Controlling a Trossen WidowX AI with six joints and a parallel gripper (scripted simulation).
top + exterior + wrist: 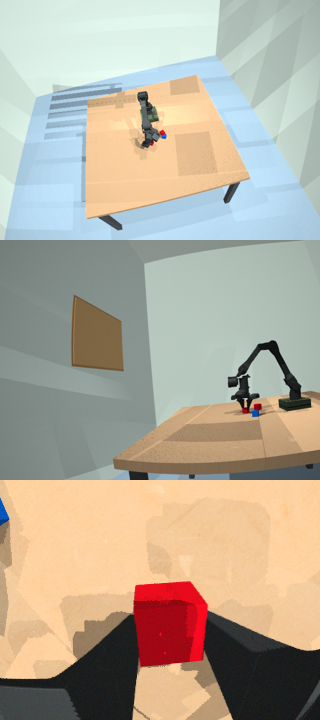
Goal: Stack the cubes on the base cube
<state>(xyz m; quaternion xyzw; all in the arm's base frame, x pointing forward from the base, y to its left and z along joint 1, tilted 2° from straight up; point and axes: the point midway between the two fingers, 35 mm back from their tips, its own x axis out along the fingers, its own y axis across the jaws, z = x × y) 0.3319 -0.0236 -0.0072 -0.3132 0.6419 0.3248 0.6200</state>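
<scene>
The blue cube is 120 mm to the left of my gripper tip and 50 mm behind it.
</scene>
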